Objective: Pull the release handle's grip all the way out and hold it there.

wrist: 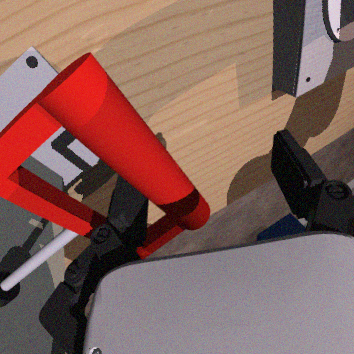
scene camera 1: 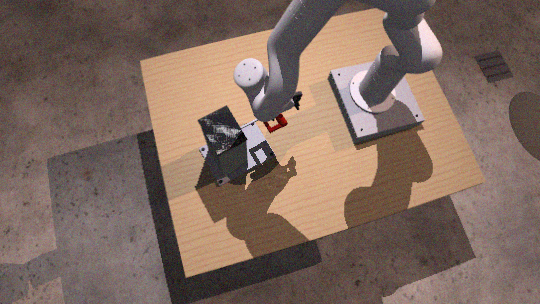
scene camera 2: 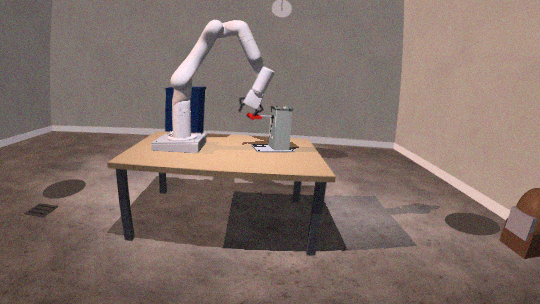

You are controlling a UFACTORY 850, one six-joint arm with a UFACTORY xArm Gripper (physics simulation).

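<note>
The release handle's red grip is a loop with a thick round bar. It stands out from the tall grey-green housing on a thin pale rod, with a gap between loop and housing. My gripper is open. In the wrist view one black finger reaches into the loop, behind the bar on the housing side; the other finger is well apart on the bar's outer side. Whether the inner finger touches the bar is unclear. The rod's full travel cannot be told.
The housing stands on a pale base plate on the wooden table. The arm's square base is across the table. A dark blue object stands behind the arm.
</note>
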